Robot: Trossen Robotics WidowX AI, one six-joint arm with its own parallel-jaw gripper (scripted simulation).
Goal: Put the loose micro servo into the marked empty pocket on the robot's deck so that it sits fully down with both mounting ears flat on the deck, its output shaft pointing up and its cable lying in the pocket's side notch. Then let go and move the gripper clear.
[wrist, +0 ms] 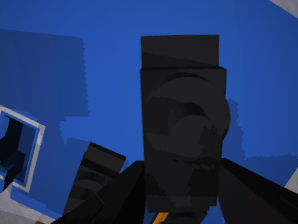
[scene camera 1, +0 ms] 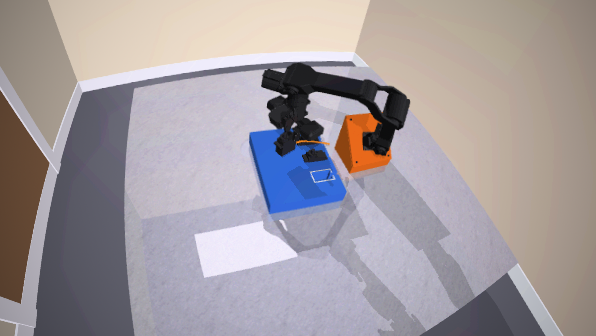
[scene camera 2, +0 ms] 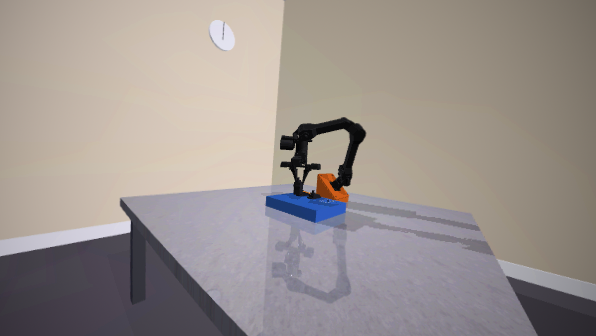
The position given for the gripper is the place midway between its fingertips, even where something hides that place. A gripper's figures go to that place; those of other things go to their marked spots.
The gripper (wrist: 180, 169): 10 cm from the lens. A micro servo (wrist: 185, 116): 6 cm from the lens. A blue deck (wrist: 78, 75) is 17 cm from the lens. The marked spots on the micro servo and the blue deck are 12 cm apart.
